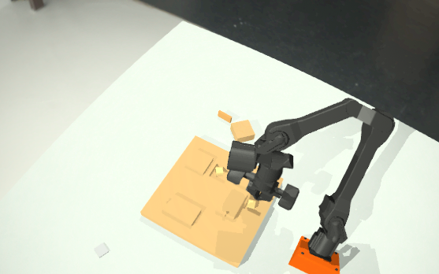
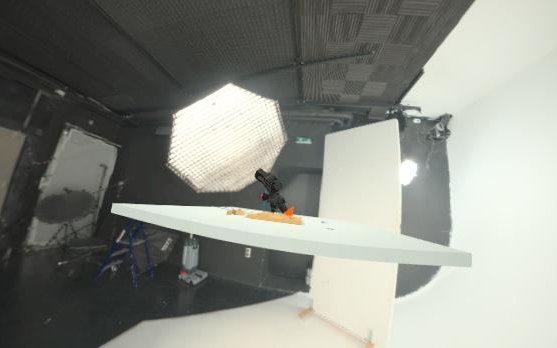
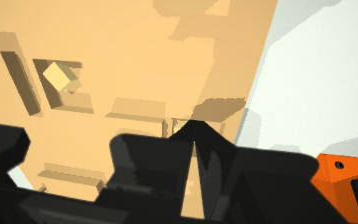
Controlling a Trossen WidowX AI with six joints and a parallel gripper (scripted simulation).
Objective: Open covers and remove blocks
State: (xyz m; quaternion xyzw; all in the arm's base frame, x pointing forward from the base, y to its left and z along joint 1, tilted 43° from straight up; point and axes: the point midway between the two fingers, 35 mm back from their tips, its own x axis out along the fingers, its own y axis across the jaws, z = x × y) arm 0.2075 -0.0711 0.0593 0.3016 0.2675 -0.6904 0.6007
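The tan puzzle board is 10 cm ahead of my gripper tip and 4 cm to the left of it. Also, from my gripper tip: orange block (23 cm to the right, 1 cm below, 1 cm behind); then tan bar (24 cm to the right, 19 cm ahead, 1 cm below); then tan box (21 cm to the right, 12 cm ahead, 1 cm below).
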